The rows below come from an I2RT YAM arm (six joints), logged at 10 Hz.
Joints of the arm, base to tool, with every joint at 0 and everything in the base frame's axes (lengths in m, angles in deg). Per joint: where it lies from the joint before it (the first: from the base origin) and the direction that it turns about. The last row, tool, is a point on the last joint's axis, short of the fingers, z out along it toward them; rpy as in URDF.
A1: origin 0 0 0.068 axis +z
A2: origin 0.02 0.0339 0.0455 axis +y
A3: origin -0.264 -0.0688 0 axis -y
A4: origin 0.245 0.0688 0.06 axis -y
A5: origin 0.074 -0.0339 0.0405 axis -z
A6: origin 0.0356 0 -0.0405 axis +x
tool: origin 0 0 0 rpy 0 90 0
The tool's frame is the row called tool.
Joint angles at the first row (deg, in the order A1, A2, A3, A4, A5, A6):
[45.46, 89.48, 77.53, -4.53, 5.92, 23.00]
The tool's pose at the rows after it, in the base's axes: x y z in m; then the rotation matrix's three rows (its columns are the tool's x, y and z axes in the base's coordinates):
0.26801, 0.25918, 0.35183; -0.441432, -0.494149, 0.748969; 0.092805, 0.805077, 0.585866; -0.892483, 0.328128, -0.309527
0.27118, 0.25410, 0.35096; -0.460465, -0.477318, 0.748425; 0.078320, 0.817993, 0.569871; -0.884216, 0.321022, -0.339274
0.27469, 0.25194, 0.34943; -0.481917, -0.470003, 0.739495; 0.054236, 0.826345, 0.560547; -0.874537, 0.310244, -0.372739
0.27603, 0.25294, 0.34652; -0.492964, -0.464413, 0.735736; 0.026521, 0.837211, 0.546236; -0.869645, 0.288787, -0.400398
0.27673, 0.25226, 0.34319; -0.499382, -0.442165, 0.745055; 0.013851, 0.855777, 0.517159; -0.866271, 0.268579, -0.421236
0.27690, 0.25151, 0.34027; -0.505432, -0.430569, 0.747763; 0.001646, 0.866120, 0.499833; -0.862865, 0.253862, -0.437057
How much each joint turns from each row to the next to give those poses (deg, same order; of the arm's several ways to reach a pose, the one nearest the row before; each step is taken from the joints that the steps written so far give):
[-0.82, -0.18, -0.08, -1.76, 0.36, -0.76]
[-0.92, 0.00, 0.54, -2.35, -0.23, -0.10]
[-0.67, 0.55, 1.04, -2.52, -0.59, -0.41]
[0.01, 0.65, 0.68, -1.79, 0.47, -0.76]
[0.00, 0.27, 0.06, -1.19, 1.59, -0.23]
[-0.02, 0.11, -0.14, -0.82, 0.82, -0.26]

